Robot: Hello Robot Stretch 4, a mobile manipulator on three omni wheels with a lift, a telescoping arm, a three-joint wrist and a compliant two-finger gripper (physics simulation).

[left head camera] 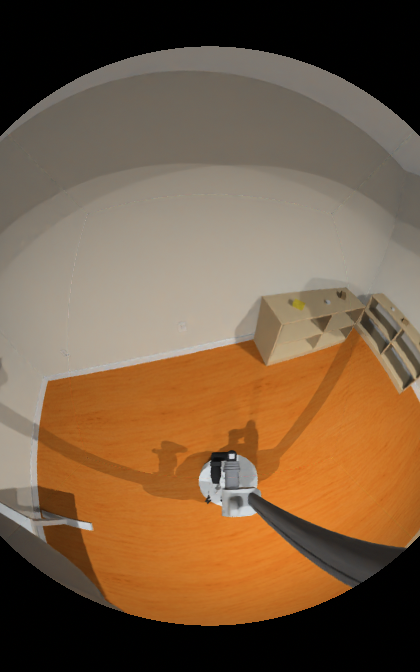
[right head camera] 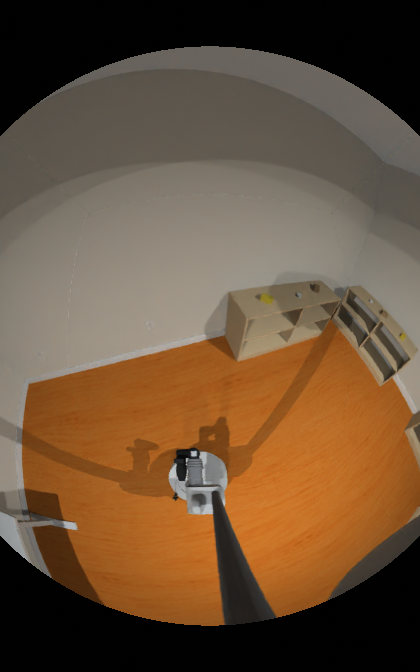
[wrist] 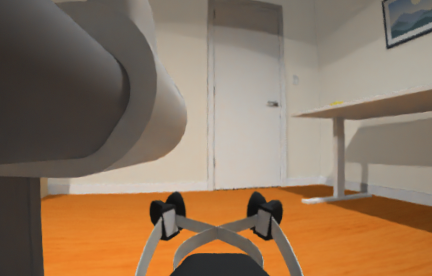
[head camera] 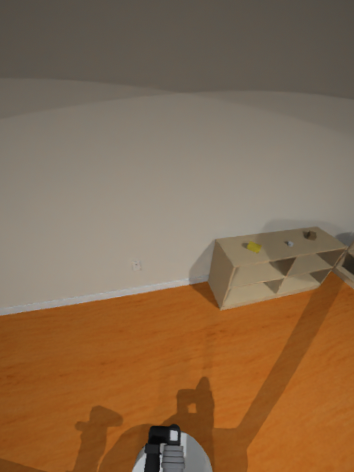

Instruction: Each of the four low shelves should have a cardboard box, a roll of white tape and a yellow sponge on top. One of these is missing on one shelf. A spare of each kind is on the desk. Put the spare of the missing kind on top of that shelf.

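Frame: origin at the robot's base, x right, y down, z ahead, level; metres.
Where they show: gripper, fingertip midpoint: (left head camera: pixel 215 503) (wrist: pixel 216 207).
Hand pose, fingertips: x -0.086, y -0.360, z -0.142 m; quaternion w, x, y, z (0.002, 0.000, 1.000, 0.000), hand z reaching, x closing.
After its pixels a point has its place.
A low wooden shelf (head camera: pixel 221 275) @[x 0.392, y -0.336, z 1.185 m] (left head camera: pixel 269 332) @[x 0.398, y -0.363, z 1.162 m] (right head camera: pixel 236 327) carries a yellow sponge (head camera: pixel 254 247) @[x 0.639, y -0.622, z 1.248 m] (left head camera: pixel 298 304) @[x 0.637, y -0.620, z 1.250 m] (right head camera: pixel 266 299), a white tape roll (head camera: pixel 290 244) @[x 1.010, y -0.600, z 1.335 m] (left head camera: pixel 327 301) @[x 1.008, y -0.606, z 1.339 m] (right head camera: pixel 298 295) and a cardboard box (head camera: pixel 311 235) @[x 1.271, y -0.628, z 1.451 m] (left head camera: pixel 342 295) @[x 1.272, y -0.622, z 1.446 m] (right head camera: pixel 315 288). A second low shelf (left head camera: pixel 398 314) @[x 2.274, y -0.582, z 1.256 m] (right head camera: pixel 377 307) carries a tape roll (right head camera: pixel 371 301), a box (right head camera: pixel 383 313) and a sponge (right head camera: pixel 403 336). In the wrist view a yellow sponge (wrist: pixel 336 103) @[x -0.953, y -0.725, z -1.671 m] lies on the desk (wrist: pixel 380 106) @[x -1.121, y -0.667, z -1.403 m]; other spares are not visible. My gripper (wrist: pixel 216 207) @[x -0.086, y -0.360, z -0.142 m] is open and empty, away from the desk and shelves.
Part of another wooden unit (right head camera: pixel 414 425) shows at the right edge of the right head view. A white door (wrist: pixel 245 110) @[x -0.410, y -0.804, z -2.642 m] stands in the far wall. The desk leg (wrist: pixel 339 160) @[x -1.113, y -0.302, z -1.964 m] and foot stand on the orange floor. A picture (wrist: pixel 411 22) @[x -1.646, y -1.397, z -1.685 m] hangs above the desk.
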